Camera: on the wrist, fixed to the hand. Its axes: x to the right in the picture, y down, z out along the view.
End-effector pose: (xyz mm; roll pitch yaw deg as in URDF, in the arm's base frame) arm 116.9 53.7 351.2 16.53 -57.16 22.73
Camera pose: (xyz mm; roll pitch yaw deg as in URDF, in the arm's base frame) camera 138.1 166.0 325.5 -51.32 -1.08 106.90
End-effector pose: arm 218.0 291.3 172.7 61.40 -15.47 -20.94
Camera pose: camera 265.3 396.0 195.2 -10.90 -40.09 76.92
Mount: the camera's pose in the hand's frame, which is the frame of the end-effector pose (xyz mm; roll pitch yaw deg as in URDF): 12.5 72.4 -91.2 4.39 20.79 85.65
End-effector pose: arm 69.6 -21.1 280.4 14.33 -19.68 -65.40
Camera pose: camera 168.7 -14.8 218.3 -14.23 4.74 18.56
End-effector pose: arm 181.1 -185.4 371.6 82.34 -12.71 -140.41
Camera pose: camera 245.6 -261.9 432.5 -12.88 -60.54 -35.85
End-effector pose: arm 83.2 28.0 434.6 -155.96 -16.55 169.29
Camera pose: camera 105.7 128.9 489.7 -157.32 1.90 84.10
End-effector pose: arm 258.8 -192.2 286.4 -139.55 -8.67 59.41
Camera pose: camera 361.7 -242.6 310.5 -163.49 18.67 -23.28
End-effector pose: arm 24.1 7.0 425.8 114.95 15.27 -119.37
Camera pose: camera 50.2 -53.0 522.9 107.72 -70.24 -131.56
